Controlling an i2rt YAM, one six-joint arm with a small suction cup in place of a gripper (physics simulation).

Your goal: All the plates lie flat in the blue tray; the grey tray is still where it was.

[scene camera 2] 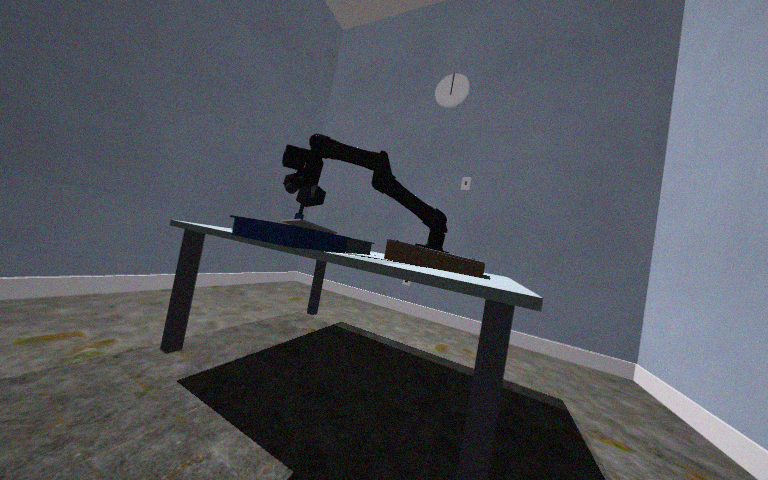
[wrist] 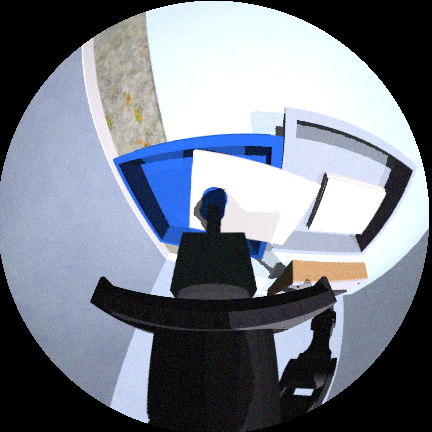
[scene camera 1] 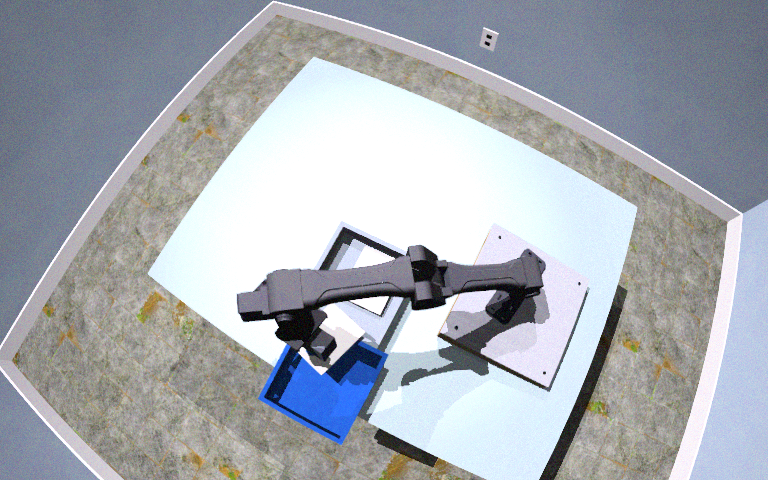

Note:
In view: my suction cup point(scene camera 1: 307, 334), a blue tray point(scene camera 1: 329, 404) and a grey tray point(wrist: 313, 143).
The blue tray shows as well in scene camera 2 point(scene camera 2: 287, 235) and in the wrist view point(wrist: 158, 177). My suction cup shows as well in scene camera 2 point(scene camera 2: 310, 194) and in the wrist view point(wrist: 216, 195).

